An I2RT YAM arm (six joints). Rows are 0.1 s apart.
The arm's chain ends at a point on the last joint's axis. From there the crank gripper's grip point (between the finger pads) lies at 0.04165 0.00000 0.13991 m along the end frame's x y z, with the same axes.
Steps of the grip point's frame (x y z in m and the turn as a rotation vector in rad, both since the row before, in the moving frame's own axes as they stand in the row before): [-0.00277, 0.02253, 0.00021, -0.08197, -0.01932, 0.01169]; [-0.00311, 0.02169, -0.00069, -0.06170, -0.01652, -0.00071]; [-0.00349, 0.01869, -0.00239, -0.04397, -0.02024, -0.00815]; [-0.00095, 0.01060, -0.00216, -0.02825, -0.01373, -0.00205]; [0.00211, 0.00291, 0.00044, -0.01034, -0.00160, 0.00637]
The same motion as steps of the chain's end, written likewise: [0.00001, 0.01057, -0.00008, -0.08197, -0.01932, 0.01169]; [-0.00080, 0.01307, -0.00109, -0.06170, -0.01652, -0.00071]; [-0.00067, 0.01285, -0.00308, -0.04397, -0.02024, -0.00815]; [0.00097, 0.00672, -0.00266, -0.02825, -0.01373, -0.00205]; [0.00234, 0.00120, 0.00038, -0.01034, -0.00160, 0.00637]
